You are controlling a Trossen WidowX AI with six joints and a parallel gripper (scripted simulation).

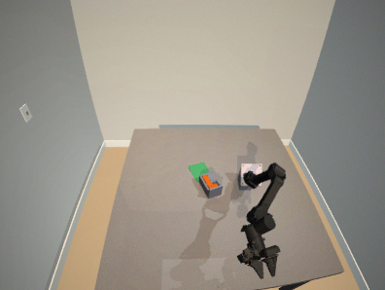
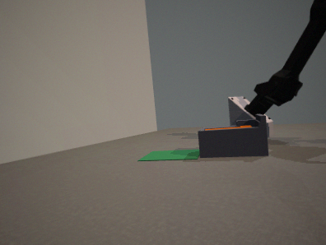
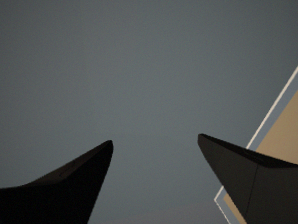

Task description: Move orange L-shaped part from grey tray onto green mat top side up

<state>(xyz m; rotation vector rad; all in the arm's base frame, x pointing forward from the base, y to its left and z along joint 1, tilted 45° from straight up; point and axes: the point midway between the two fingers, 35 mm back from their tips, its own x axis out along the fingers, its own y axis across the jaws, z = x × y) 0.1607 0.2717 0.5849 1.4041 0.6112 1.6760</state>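
My gripper tip is 65 cm to the left of the orange L-shaped part, 23 cm above it and 4 cm short of it. From my gripper tip the other things lie so: green mat: 81 cm to the right, 30 cm below, 8 cm ahead.
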